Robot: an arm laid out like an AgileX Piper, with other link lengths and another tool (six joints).
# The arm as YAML. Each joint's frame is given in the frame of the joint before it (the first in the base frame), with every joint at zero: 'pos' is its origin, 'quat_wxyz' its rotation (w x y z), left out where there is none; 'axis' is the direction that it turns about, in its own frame. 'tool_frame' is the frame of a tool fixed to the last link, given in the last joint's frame.
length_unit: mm
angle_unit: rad
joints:
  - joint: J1
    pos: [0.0, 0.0, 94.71]
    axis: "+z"
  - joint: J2
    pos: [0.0, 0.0, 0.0]
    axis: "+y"
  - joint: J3
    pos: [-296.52, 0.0, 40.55]
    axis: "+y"
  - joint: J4
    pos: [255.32, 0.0, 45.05]
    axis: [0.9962, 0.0, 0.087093]
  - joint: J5
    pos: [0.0, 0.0, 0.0]
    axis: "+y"
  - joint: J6
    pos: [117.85, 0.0, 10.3]
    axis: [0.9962, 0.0, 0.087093]
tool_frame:
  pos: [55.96, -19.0, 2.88]
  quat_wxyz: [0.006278, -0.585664, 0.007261, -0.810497]
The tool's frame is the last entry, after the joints.
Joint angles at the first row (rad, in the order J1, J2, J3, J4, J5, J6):
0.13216 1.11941 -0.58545 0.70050 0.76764 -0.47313
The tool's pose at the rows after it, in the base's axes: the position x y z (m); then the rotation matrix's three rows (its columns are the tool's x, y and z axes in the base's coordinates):
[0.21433 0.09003 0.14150], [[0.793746 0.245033 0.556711], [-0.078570 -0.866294 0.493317], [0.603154 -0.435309 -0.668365]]
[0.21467 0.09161 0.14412], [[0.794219 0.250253 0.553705], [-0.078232 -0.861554 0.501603], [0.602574 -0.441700 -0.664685]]
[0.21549 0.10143 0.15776], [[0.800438 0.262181 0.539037], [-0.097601 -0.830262 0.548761], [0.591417 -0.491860 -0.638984]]
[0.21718 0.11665 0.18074], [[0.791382 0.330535 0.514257], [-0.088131 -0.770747 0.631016], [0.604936 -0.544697 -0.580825]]
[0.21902 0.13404 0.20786], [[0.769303 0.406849 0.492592], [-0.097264 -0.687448 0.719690], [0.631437 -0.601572 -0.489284]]
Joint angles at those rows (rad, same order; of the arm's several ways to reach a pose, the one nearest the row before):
0.13219 1.11941 -0.58544 0.70050 0.76513 -0.47383
0.13219 1.11941 -0.59405 0.70621 0.77653 -0.47615
0.13214 1.11943 -0.63395 0.75436 0.83311 -0.48063
0.13215 1.11940 -0.69298 0.83494 0.91365 -0.54074
0.13215 1.11943 -0.74766 0.94835 0.98415 -0.61744

